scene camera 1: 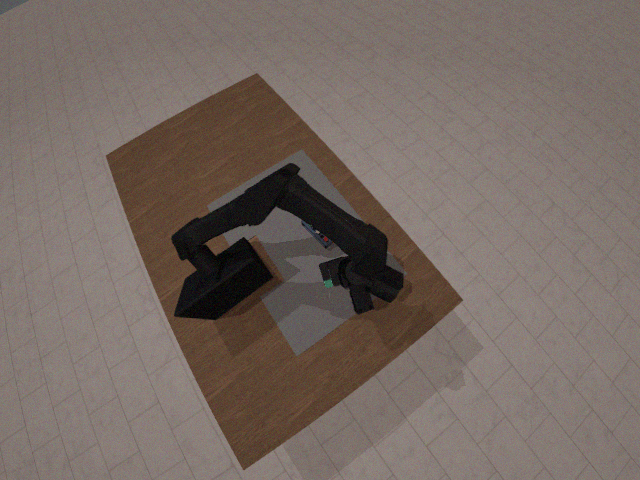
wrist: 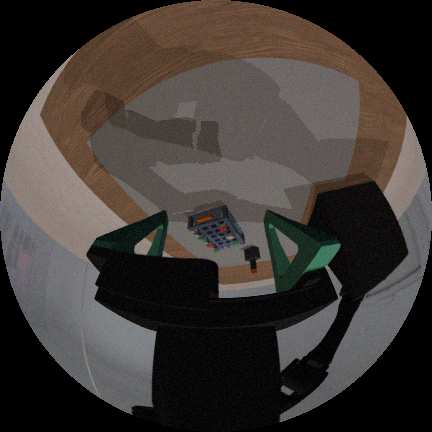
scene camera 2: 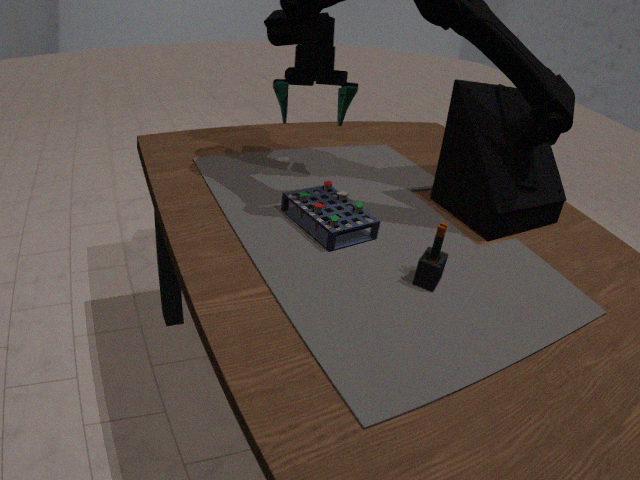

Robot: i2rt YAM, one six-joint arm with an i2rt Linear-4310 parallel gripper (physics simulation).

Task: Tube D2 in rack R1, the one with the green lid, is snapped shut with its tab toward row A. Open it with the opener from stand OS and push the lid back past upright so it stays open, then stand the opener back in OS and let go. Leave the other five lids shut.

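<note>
My gripper is open and empty, its green fingers wide apart, high above the mat; in scene camera 1 the arm partly hides it. The blue rack stands on the mat, with several lidded tubes in green, red and pale; the arm covers part of it in scene camera 1. Three green lids show; I cannot read the labels to tell which is D2. The dark stand OS holds the upright opener with an orange top.
The grey mat lies on the wooden table. The black arm base stands beside the mat. An orange patch shows at the rack's near end in the wrist view.
</note>
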